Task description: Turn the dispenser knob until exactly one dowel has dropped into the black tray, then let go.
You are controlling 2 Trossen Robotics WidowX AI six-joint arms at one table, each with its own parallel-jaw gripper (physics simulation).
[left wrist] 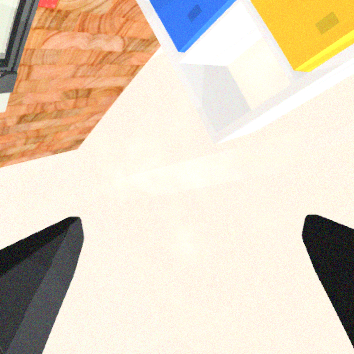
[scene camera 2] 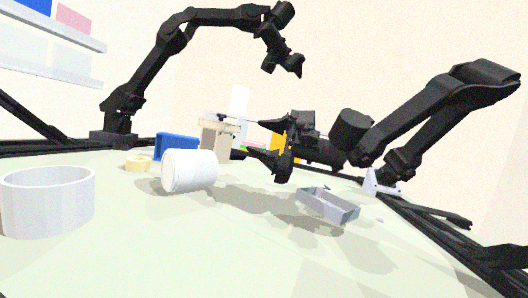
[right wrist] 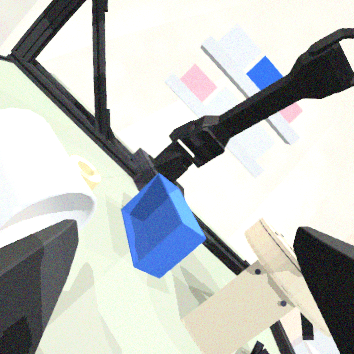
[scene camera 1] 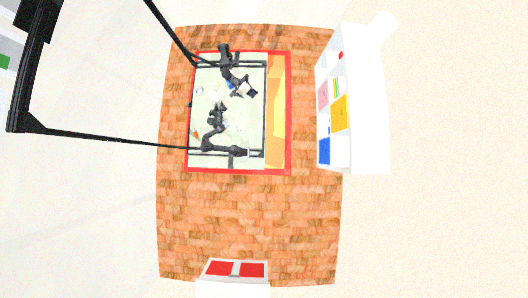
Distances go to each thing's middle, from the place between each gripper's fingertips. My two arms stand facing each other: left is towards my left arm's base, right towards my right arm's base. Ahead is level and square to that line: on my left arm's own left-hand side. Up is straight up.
Labels:
Right now my right hand is 12 cm to the right of the white cylinder [scene camera 2: 181, 169], 10 cm above it and 4 cm past it. The rest, counted from my right hand: grey tray [scene camera 2: 340, 211] 20 cm to the right, 12 cm below, 3 cm behind; blue box [scene camera 2: 163, 141] 22 cm to the left, 11 cm ahead, 9 cm below; dispenser [right wrist: 274, 252] 25 cm ahead, 14 cm to the left, 1 cm above.
Right now my left hand is 250 mm to the right of the dispenser, 240 mm above it and 30 mm past it. Also, from my left hand: grey tray (370 mm below, 310 mm behind, 80 mm to the right); white cylinder (350 mm below, 320 mm behind, 230 mm to the left); blue box (340 mm below, 330 mm to the left, 170 mm behind).

